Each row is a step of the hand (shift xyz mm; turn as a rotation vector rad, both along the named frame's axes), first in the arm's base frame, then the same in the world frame.
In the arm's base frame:
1: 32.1 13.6 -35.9 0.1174 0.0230 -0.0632
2: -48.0 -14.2 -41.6 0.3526 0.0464 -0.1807
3: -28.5 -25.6 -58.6 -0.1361 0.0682 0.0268
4: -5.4 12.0 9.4 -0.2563 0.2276 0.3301
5: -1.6 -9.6 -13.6 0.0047 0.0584 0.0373
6: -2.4 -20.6 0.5 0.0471 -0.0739 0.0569
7: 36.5 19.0 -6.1 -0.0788 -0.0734 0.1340
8: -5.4 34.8 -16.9 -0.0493 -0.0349 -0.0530
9: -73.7 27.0 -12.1 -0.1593 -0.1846 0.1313
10: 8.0 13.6 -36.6 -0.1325 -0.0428 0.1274
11: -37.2 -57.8 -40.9 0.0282 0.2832 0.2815
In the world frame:
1: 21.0 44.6 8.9 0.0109 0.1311 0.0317
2: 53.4 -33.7 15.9 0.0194 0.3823 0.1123
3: 57.3 -15.5 37.2 0.0504 -0.1016 -0.1050
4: -3.1 -3.2 -15.5 -0.1262 -0.2443 -0.3884
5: 10.3 -0.6 13.2 -0.0208 0.0139 -0.0648
6: -4.3 -9.9 17.7 -0.0872 -0.0049 0.0574
7: -5.7 40.8 -5.7 -0.1011 -0.1390 -0.0026
8: 25.3 13.7 -26.4 0.0590 -0.0389 0.0383
9: 48.2 -50.2 -38.3 -0.0908 -0.2497 0.0780
10: 31.8 23.8 3.1 -0.0653 -0.1722 -0.0411
11: 37.9 -40.8 57.4 -0.1912 0.0397 -0.3494

